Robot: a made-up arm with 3 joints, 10 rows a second.
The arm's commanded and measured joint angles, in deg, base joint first. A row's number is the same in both.
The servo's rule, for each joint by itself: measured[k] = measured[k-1] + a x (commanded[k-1-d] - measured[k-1]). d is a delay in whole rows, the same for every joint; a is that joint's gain. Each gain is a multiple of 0.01, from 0.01 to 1. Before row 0 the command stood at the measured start. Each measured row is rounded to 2 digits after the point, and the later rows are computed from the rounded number. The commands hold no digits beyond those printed.
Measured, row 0:
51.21 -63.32 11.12
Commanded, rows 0 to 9:
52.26 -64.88 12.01
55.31 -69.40 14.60
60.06 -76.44 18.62
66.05 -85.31 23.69
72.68 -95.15 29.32
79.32 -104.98 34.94
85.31 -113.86 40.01
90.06 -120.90 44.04
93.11 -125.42 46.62
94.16 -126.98 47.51
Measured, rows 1 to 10:
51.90 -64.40 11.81
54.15 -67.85 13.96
58.05 -73.78 17.55
63.33 -81.74 22.28
69.50 -90.99 27.70
75.98 -100.64 33.27
82.14 -109.76 38.46
87.37 -117.45 42.76
91.16 -122.95 45.73
93.14 -125.73 47.10
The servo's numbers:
d 0
a 0.66 0.69 0.77

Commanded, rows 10 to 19:
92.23 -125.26 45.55
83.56 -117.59 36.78
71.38 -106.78 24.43
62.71 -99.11 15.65
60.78 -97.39 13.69
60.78 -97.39 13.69
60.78 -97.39 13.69
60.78 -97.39 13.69
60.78 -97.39 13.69
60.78 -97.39 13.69
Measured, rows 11 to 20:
92.54 -125.41 45.91
86.61 -120.01 38.88
76.56 -110.88 27.75
67.42 -102.76 18.43
63.04 -99.05 14.78
61.55 -97.90 13.94
61.04 -97.55 13.75
60.87 -97.44 13.70
60.81 -97.41 13.69
60.79 -97.40 13.69

